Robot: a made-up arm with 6 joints. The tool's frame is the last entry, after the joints. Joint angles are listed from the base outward.
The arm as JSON. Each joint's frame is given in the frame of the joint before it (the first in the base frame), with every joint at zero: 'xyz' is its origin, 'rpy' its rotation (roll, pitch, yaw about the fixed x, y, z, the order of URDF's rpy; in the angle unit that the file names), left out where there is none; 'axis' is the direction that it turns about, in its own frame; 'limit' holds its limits. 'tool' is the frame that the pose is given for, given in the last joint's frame.
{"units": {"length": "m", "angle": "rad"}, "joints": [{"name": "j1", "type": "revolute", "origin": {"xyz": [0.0, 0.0, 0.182]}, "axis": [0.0, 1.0, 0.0], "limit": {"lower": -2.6, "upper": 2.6}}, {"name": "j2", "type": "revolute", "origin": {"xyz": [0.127, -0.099, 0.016]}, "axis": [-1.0, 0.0, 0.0], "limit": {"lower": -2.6, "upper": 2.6}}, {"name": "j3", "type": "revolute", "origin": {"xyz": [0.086, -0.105, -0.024]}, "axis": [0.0, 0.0, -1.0], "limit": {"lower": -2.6, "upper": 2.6}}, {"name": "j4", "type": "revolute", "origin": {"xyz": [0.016, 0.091, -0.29]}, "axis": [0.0, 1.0, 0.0], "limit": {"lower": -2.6, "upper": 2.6}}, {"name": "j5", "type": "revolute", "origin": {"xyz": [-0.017, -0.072, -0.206]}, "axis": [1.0, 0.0, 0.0], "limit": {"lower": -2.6, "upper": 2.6}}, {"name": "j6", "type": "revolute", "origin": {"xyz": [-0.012, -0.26, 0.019]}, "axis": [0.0, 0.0, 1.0], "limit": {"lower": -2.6, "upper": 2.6}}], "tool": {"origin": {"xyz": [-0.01, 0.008, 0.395]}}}
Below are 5 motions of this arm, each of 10 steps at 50 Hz.
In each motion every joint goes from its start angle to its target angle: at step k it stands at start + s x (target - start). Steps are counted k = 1, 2, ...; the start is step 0. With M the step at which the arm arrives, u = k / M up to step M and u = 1 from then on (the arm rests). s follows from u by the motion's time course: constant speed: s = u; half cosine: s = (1 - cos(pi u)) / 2; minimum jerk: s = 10 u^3 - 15 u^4 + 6 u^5.
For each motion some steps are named. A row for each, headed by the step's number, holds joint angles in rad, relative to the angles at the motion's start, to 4 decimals.
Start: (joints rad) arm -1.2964 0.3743 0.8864 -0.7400 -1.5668 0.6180
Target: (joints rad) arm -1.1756 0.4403 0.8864 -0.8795 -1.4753 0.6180
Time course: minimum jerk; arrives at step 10
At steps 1, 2, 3, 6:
1: 0.0010 0.0006 0.0000 -0.0012 0.0008 0.0000
2: 0.0070 0.0038 0.0000 -0.0081 0.0053 0.0000
3: 0.0197 0.0108 0.0000 -0.0227 0.0149 0.0000
6: 0.0825 0.0450 0.0000 -0.0952 0.0625 0.0000

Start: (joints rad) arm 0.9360 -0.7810 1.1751 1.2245 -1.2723 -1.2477
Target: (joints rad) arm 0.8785 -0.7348 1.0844 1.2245 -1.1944 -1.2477
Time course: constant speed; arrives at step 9
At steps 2, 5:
2: -0.0128 0.0103 -0.0202 0.0000 0.0173 0.0000
5: -0.0319 0.0257 -0.0504 0.0000 0.0433 0.0000

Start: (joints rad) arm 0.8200 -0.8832 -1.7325 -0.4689 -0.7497 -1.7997
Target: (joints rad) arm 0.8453 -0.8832 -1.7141 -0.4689 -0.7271 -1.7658
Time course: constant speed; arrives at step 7
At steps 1, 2, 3, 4, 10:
1: 0.0036 0.0000 0.0026 0.0000 0.0032 0.0048
2: 0.0072 0.0000 0.0053 0.0000 0.0065 0.0097
3: 0.0108 0.0000 0.0079 0.0000 0.0097 0.0145
4: 0.0145 0.0000 0.0105 0.0000 0.0129 0.0194
10: 0.0253 0.0000 0.0184 0.0000 0.0226 0.0339

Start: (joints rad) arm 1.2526 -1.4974 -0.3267 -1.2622 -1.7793 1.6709
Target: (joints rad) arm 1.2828 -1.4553 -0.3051 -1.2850 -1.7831 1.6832
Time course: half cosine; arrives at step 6
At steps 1, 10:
1: 0.0020 0.0028 0.0014 -0.0015 -0.0003 0.0008
10: 0.0302 0.0421 0.0216 -0.0228 -0.0038 0.0123

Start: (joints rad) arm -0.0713 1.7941 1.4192 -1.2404 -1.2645 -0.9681
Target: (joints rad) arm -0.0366 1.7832 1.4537 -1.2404 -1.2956 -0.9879
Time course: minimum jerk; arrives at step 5
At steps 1, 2, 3, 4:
1: 0.0020 -0.0006 0.0020 0.0000 -0.0018 -0.0011
2: 0.0110 -0.0035 0.0110 0.0000 -0.0099 -0.0063
3: 0.0237 -0.0074 0.0235 0.0000 -0.0212 -0.0135
4: 0.0327 -0.0103 0.0325 0.0000 -0.0293 -0.0187

